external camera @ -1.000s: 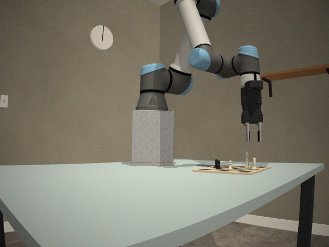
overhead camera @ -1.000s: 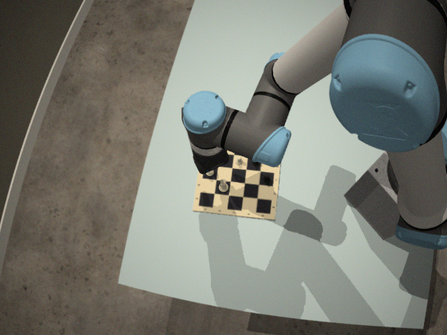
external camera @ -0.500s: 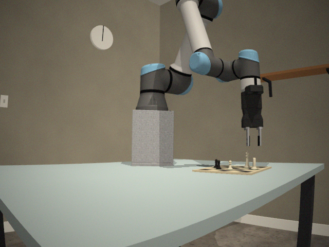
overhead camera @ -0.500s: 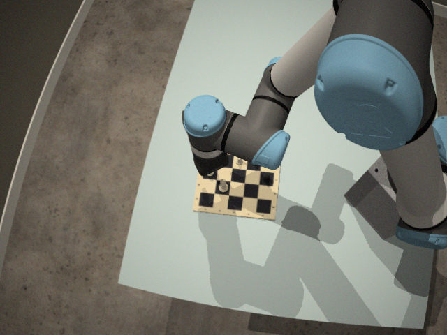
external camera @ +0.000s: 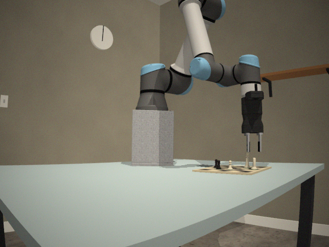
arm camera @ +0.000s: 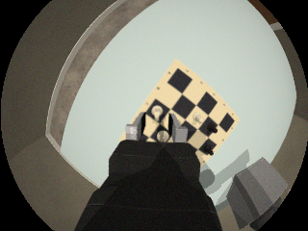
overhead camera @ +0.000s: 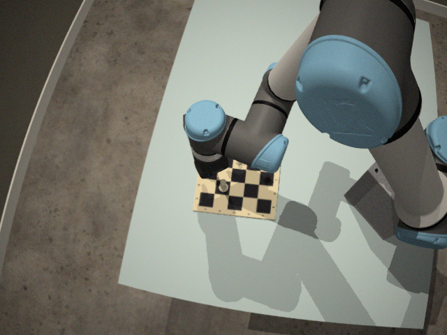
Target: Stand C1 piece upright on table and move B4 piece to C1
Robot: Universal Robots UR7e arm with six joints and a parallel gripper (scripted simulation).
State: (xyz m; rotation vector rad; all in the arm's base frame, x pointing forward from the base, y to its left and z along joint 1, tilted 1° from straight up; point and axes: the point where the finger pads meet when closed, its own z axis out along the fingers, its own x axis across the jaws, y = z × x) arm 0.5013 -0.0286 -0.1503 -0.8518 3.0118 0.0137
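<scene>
Right now the white king is 40 mm behind my hand, 40 mm to the left of it and 50 mm below it. The rest, counted from my hand: white pawn: 70 mm behind, 40 mm to the right, 60 mm below; chessboard: 80 mm behind, 80 mm below.
</scene>
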